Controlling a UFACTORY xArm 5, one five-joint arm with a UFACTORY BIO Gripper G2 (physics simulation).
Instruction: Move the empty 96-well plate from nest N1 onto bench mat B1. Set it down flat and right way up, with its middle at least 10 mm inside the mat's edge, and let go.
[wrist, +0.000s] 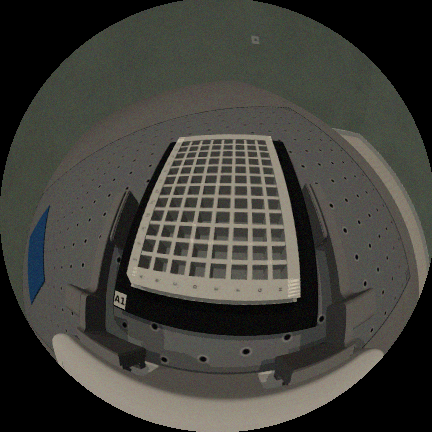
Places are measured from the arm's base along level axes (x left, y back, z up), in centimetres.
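Pixels of known places: hand, tool point: (213, 216).
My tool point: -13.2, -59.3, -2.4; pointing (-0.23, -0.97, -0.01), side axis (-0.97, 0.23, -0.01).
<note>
Behind a point stands the place of what it marks, as x, y, z.
The white 96-well plate (215, 215) @(-13.3, -58.3, -0.8) lies flat, wells up, in the black nest (215, 317) @(-12.1, -53.4, -2.2). Its wells look empty. A small "A1" label (120, 300) @(-6.5, -54.8, -2.1) sits at the nest's near left corner. My gripper (220, 212) @(-13.2, -59.3, -2.4) is open, with one finger to the left and one to the right of the plate and nest. A gap shows between each finger and the plate, and neither touches it. Part of a blue flat area (38, 255) @(15.8, -60.0, -3.1) shows at the far left; no label on it can be read, so I cannot tell if it is mat B1.
The grey bench top (360, 235) @(-24.8, -54.6, -3.3) with rows of small holes surrounds the nest. A pale, long surface (390, 170) runs along the right beyond the bench edge. Green floor (150, 55) lies beyond the bench, with a small square marker (255, 40) on it.
</note>
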